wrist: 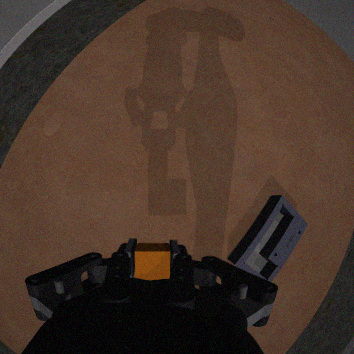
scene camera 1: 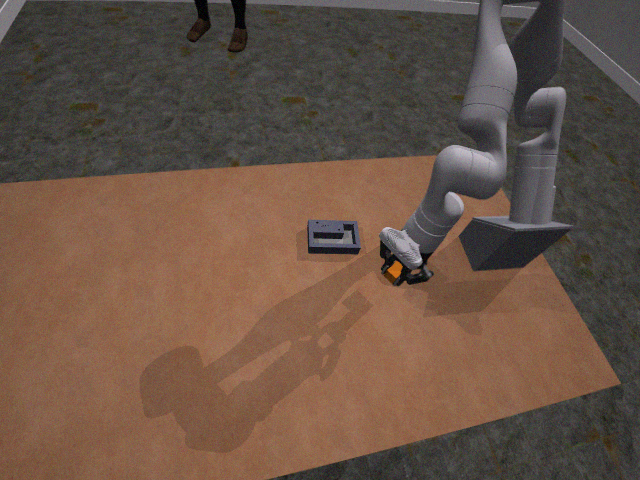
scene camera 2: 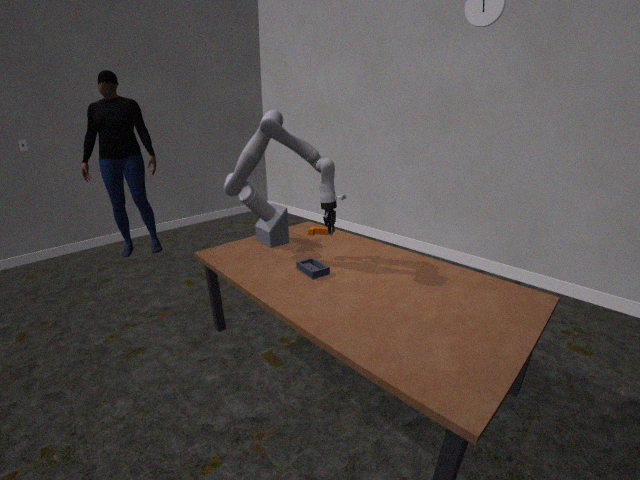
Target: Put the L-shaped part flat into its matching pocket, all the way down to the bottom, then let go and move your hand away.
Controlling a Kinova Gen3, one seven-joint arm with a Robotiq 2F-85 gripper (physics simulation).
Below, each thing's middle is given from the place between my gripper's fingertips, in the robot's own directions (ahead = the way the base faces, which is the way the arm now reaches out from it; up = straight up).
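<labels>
The orange L-shaped part (wrist: 151,260) is my reference here: my hand is 4 cm to the left of it, 4 cm beyond it and 1 cm below it. Then there is the pocket block (scene camera 1: 324,236), which I find 19 cm to the right of my hand, 8 cm ahead of it and 10 cm below it.
</labels>
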